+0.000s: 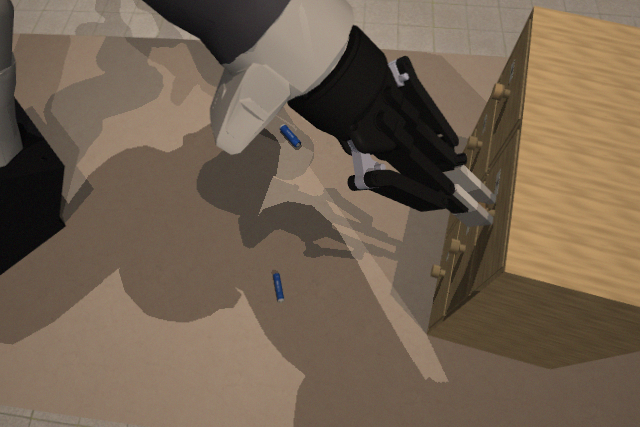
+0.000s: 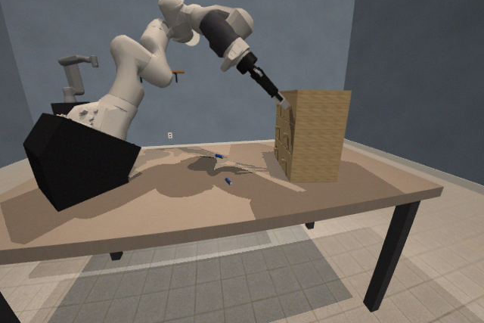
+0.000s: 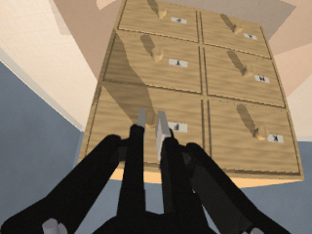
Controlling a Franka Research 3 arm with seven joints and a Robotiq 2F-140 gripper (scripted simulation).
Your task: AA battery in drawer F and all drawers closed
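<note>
The drawer is 120 mm ahead of my hand and 50 mm below it.
</note>
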